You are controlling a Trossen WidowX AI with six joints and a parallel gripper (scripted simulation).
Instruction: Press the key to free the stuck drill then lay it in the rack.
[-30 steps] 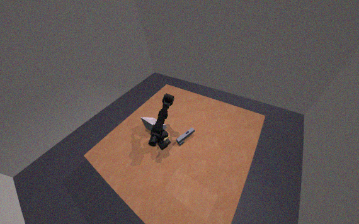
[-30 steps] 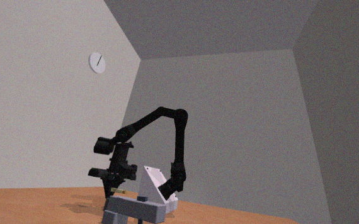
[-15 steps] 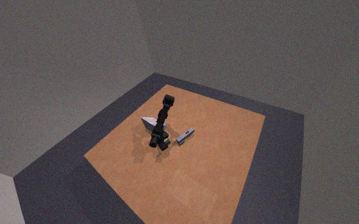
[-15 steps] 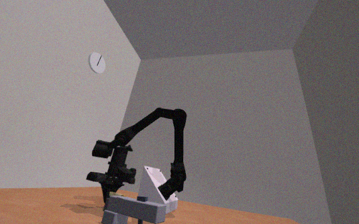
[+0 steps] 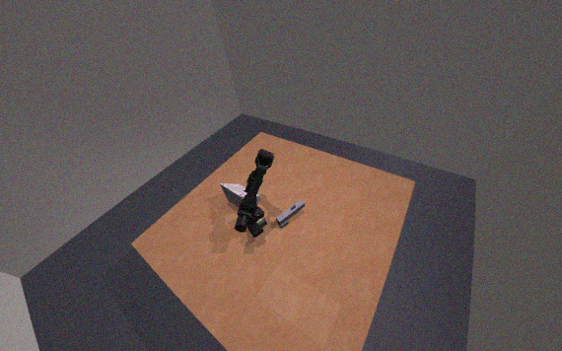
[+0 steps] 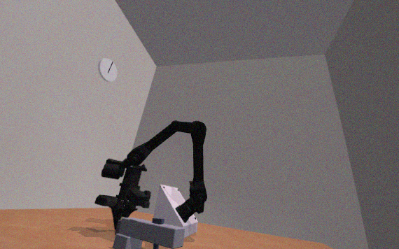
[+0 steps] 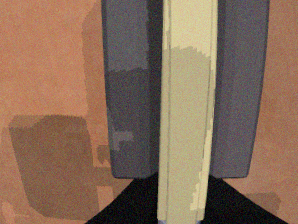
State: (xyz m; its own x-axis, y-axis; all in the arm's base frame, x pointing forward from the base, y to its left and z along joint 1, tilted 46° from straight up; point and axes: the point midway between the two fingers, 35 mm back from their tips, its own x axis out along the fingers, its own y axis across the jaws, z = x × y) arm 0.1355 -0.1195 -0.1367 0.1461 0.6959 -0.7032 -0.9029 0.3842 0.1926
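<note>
The drill is 40 mm to the left of my gripper tip, 30 mm above it and 20 mm ahead of it. Also, from my gripper tip: grey holder block: 170 mm to the left, 160 mm ahead, 40 mm above; dark rack: 50 mm to the left, 20 mm ahead, 10 mm above; dark key: 200 mm to the left, 170 mm ahead, 40 mm above.
</note>
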